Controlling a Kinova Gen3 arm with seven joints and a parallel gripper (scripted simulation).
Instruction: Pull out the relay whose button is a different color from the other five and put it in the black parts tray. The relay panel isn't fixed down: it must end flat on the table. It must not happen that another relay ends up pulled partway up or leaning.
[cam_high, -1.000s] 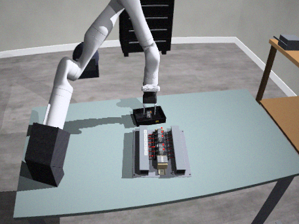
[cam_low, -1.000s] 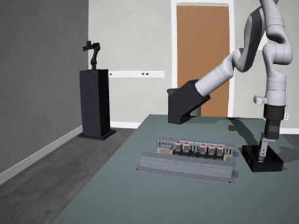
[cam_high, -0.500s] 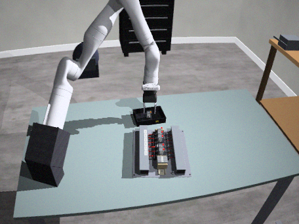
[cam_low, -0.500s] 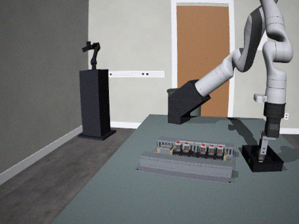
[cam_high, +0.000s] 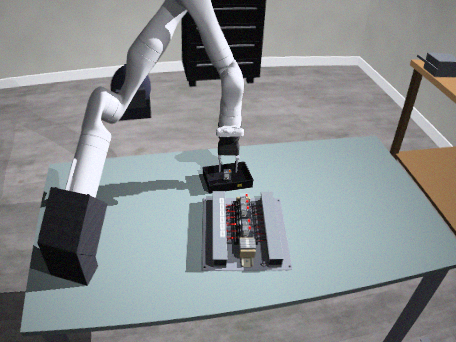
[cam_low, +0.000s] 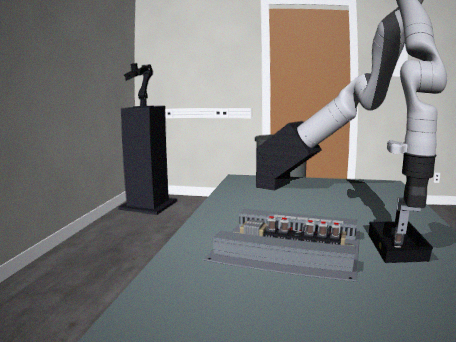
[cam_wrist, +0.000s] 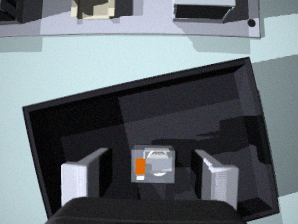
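The relay lies 4 cm below my hand. Also, from my hand: black parts tray 5 cm below.
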